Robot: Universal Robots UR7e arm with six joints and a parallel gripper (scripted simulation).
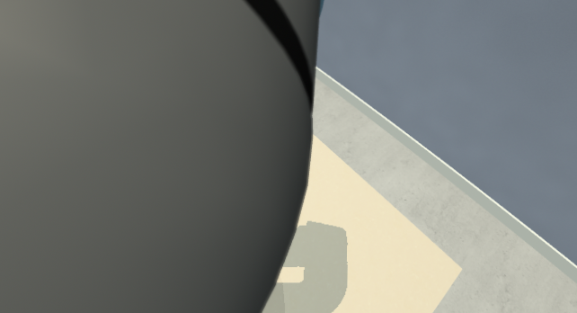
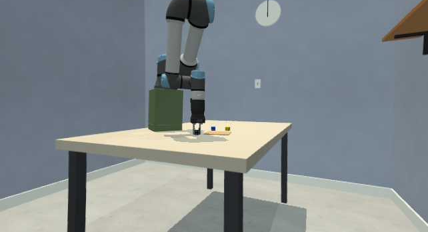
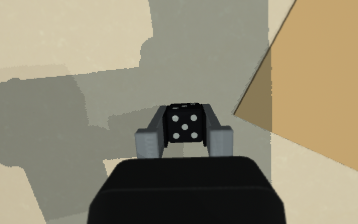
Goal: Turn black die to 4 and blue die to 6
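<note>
Right now the tan mat is 7 cm ahead of my hand, 12 cm to the left of it and 2 cm below it. Round my hand: blue die: 3 cm behind, 24 cm to the left, 1 cm below; yellow die: 5 cm ahead, 28 cm to the left, 1 cm below; black die: 1 cm below.
</note>
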